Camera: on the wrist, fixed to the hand. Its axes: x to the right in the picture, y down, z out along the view.
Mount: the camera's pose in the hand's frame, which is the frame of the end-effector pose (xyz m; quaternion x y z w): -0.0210 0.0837 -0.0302 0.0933 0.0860 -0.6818 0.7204
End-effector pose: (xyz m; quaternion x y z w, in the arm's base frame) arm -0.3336 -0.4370 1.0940 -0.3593 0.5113 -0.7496 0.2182
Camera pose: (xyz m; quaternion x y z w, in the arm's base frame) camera -0.3464 -0.4360 1.0035 0.5226 -0.0722 0.7674 0.3643
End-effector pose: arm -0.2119 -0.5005 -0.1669 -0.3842 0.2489 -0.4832 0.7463
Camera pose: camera -0.1986 -0.4715 -0.2526 -0.3353 -0.0635 -0.9132 0.2226
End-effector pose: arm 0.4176 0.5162 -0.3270 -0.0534 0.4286 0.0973 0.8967
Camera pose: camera 0.3634 0.5897 -0.3306 -0.2554 0.3585 -0.5859 0.6804
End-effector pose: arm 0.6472 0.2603 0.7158 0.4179 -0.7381 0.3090 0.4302
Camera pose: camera 0.5906 0.3308 0.7022 0.8179 -0.1810 0.0341 0.5451
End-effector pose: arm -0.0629 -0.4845 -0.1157 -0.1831 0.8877 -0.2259 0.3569
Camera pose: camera -0.0840 -0.3966 -0.1292 -0.6845 0.5243 -0.5047 0.0438
